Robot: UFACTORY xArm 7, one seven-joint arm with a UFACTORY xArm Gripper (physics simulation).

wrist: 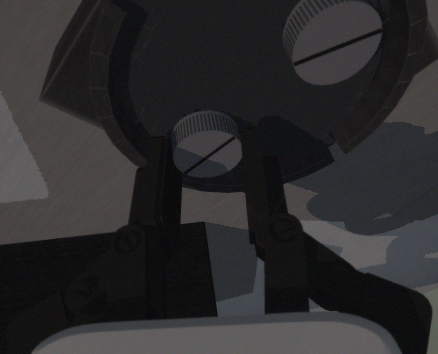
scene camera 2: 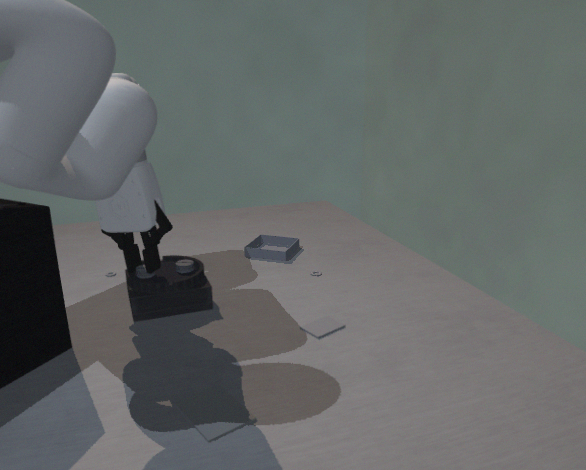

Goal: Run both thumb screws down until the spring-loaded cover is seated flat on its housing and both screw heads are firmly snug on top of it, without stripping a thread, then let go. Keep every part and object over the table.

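Frame: origin at the arm's base, x ahead, y left, z up, level; millimetres.
Where they show: gripper, fingertip midpoint: [wrist: 208,153] [scene camera 2: 144,270].
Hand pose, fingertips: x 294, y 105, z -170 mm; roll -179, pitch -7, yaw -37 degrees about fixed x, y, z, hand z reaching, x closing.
Note:
After its pixels a point has its place.
My gripper [scene camera 2: 143,269] @(x 294, y 105, z -169 mm) [wrist: 208,153] @(x 294, y 105, z -169 mm) points down, shut on the ribbed head of one slotted thumb screw [scene camera 2: 145,273] @(x 295, y 92, z -170 mm) [wrist: 209,156] @(x 296, y 107, z -166 mm), with a finger on each side. In the wrist view its slot runs diagonally, up to the right. The other thumb screw [scene camera 2: 185,266] @(x 359, y 97, z -167 mm) [wrist: 335,47] @(x 359, y 112, z -166 mm) stands free at the far side of the round dark cover [scene camera 2: 169,274] @(x 333, y 101, z -180 mm) [wrist: 210,65] @(x 322, y 131, z -179 mm). The cover lies on the dark square housing [scene camera 2: 172,302] @(x 330, y 47, z -205 mm) [wrist: 70,82] @(x 277, y 162, z -188 mm), inside a raised rim. Any gap under the cover or the screw heads is too dark to tell.
An open grey tray [scene camera 2: 271,254] @(x 545, y 239, z -217 mm) stands behind and right of the housing. Small rings [scene camera 2: 106,274] @(x 223, y 253, z -226 mm) [scene camera 2: 311,273] @(x 594, y 139, z -226 mm) lie on the table [scene camera 2: 425,360] @(x 633, y -190, z -228 mm). A thin flat square [scene camera 2: 325,327] @(x 540, y -67, z -225 mm) lies at the right. A large black block [scene camera 2: 30,295] @(x 149, y -46, z -128 mm) [wrist: 192,285] @(x 171, y 2, z -169 mm) stands near the gripper.

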